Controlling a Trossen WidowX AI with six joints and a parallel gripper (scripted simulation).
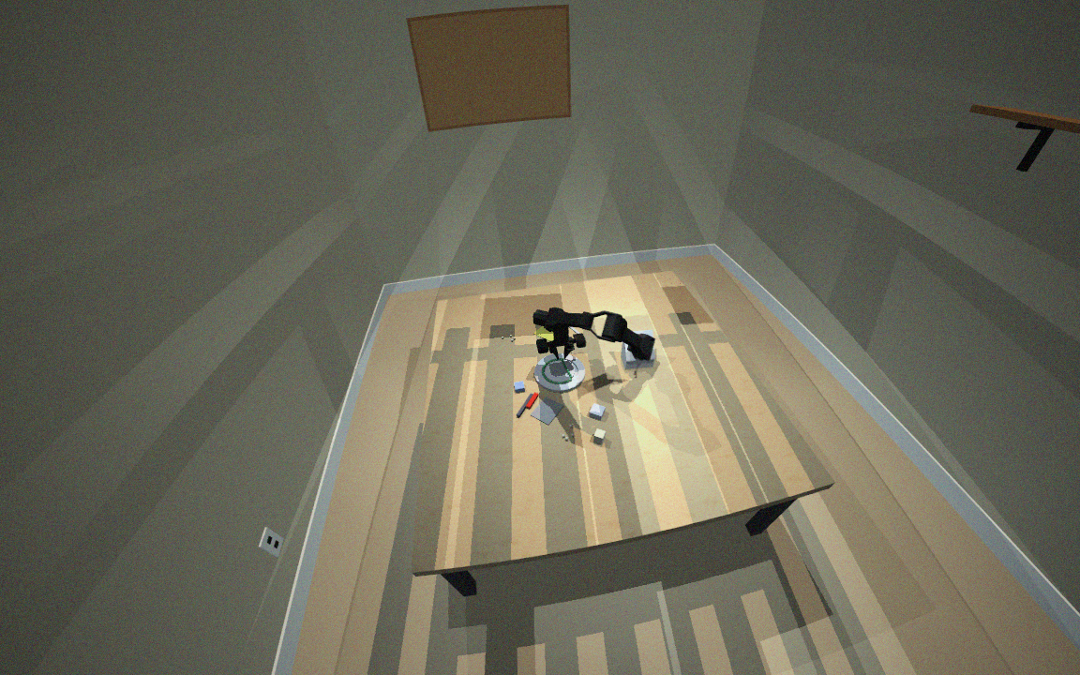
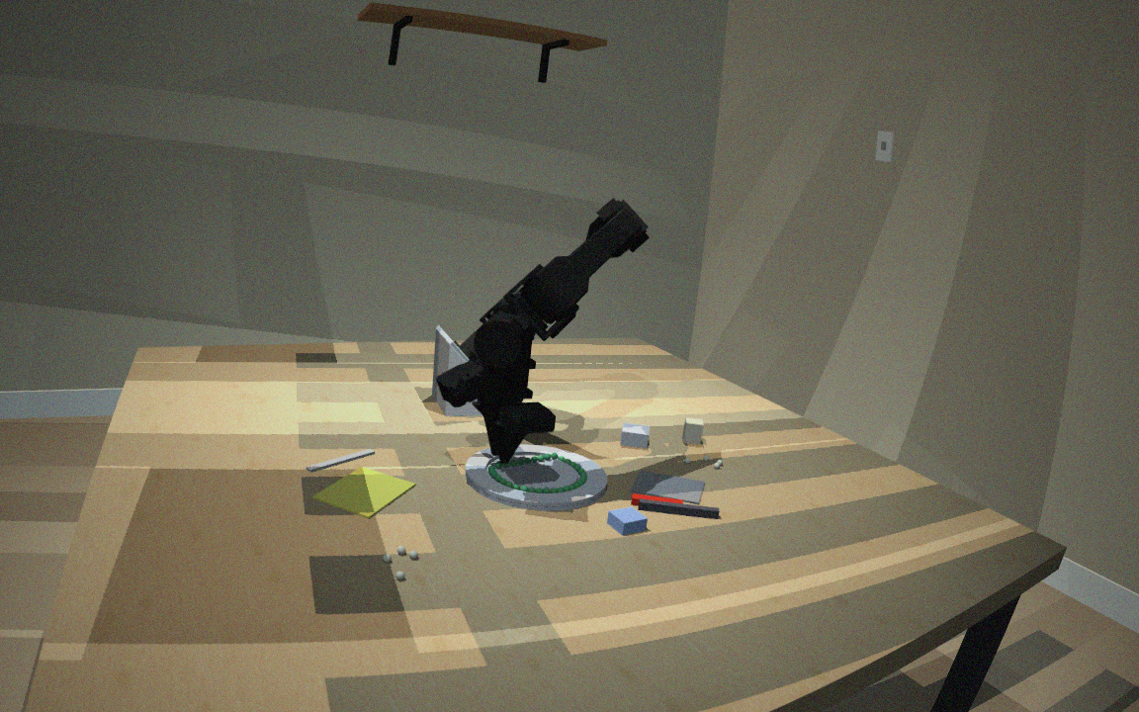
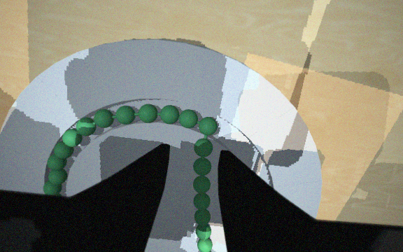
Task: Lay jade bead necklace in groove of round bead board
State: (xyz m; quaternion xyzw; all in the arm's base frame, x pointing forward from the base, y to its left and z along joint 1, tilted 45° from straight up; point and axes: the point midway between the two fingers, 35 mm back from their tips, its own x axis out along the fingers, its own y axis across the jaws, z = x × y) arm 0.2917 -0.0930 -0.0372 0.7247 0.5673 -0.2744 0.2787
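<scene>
Right now the round grey bead board is 2 cm ahead of my gripper tip, 5 cm to the left of it and 2 cm below it. The rest, counted from my gripper tip: grey rod 11 cm behind, 20 cm to the right, 3 cm below; then yellow sheet 1 cm behind, 20 cm to the right, 3 cm below; then blue block 19 cm ahead, 8 cm to the left, 2 cm below.
</scene>
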